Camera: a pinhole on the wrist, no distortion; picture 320 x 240 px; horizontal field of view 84.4 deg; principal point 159.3 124.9 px. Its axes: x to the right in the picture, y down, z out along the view. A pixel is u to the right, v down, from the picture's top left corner.
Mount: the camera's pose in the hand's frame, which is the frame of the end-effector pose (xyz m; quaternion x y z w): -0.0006 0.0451 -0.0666 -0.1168 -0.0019 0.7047 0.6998
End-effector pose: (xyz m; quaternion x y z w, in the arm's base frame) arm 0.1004 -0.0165 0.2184 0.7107 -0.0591 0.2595 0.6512
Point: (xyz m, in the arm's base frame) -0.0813 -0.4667 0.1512
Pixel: 145.6 204.5
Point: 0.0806 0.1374 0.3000
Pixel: behind the camera
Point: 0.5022 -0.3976 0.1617
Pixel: 47.0 7.9
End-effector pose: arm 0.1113 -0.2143 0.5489 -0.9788 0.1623 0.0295 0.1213
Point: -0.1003 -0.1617 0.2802
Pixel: 149.4 186.2
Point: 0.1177 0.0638 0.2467
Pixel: 22.5 117.3
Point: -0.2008 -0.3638 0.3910
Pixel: outside the picture
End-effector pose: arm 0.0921 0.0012 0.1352 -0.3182 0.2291 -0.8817 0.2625
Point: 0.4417 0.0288 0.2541
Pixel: 121.4 181.9
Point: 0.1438 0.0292 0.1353
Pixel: 35.9 191.2
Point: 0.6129 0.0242 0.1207
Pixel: 174.7 232.4
